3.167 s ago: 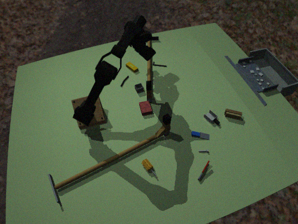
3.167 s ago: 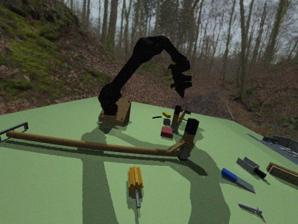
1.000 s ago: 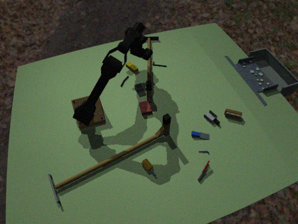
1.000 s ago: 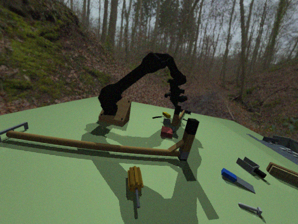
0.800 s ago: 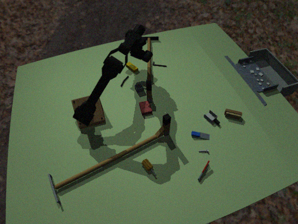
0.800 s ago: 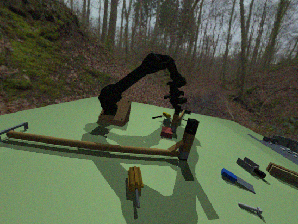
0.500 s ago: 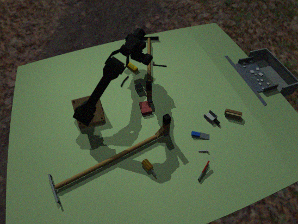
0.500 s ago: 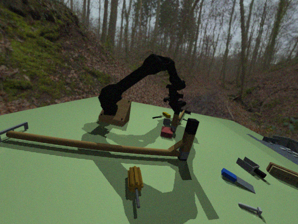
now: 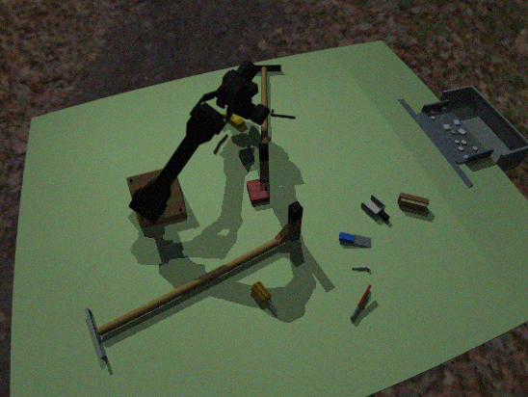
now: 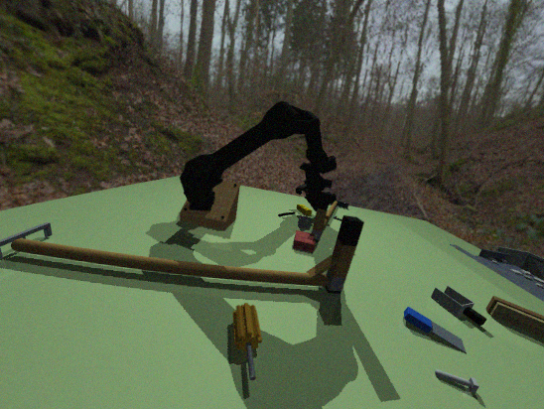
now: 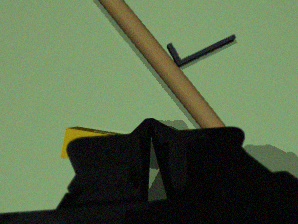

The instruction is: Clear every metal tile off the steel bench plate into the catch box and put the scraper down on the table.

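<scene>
The yellow block lies 4 cm behind my gripper tip and 3 cm to the left of it. Also, from my gripper tip: black hex key 11 cm ahead, 2 cm below; then long wooden scraper 6 cm ahead, 4 cm above; then small grey box 16 cm to the right, 8 cm behind, 1 cm below.
</scene>
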